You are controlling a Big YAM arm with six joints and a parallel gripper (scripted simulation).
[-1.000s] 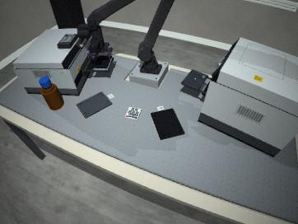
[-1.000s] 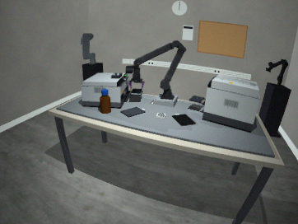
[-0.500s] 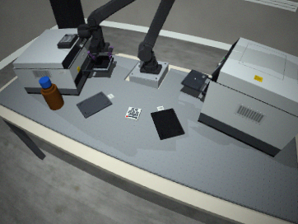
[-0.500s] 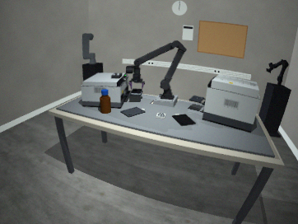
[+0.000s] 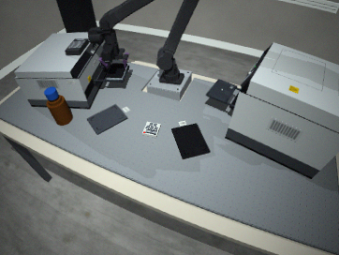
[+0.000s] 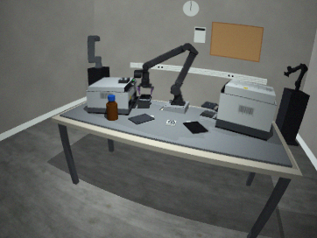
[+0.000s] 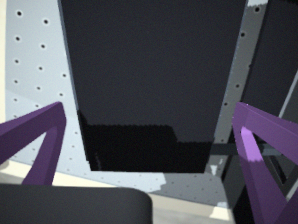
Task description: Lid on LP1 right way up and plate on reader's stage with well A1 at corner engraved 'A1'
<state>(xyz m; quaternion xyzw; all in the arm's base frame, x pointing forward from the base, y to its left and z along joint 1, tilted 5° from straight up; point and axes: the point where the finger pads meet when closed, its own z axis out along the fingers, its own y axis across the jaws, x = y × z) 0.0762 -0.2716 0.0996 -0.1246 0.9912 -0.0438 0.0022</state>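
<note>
My gripper is now 20 mm above the lidded plate. Also, from my hand: label (170 mm ahead, 120 mm to the left, 120 mm below); white multi-well plate (30 mm below); LP1 pad (250 mm ahead, 110 mm below, 60 mm to the left).
</note>
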